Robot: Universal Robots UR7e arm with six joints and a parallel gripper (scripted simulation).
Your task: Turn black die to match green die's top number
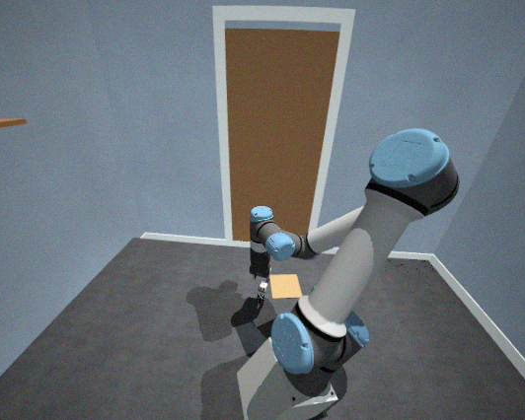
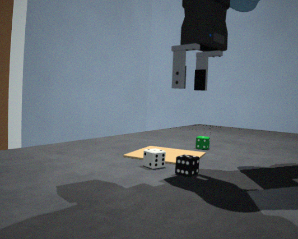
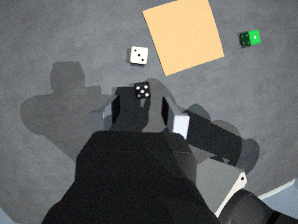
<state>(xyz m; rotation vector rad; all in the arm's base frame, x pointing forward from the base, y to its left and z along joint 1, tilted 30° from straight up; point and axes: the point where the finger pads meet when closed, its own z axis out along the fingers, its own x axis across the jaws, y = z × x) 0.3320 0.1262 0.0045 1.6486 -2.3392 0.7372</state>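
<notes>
My gripper is now 14 cm above the black die. Also, from my hand: white die (6 cm ahead, 2 cm to the right, 14 cm below); tan mat (8 cm ahead, 12 cm to the right, 15 cm below); green die (4 cm ahead, 27 cm to the right, 14 cm below).
</notes>
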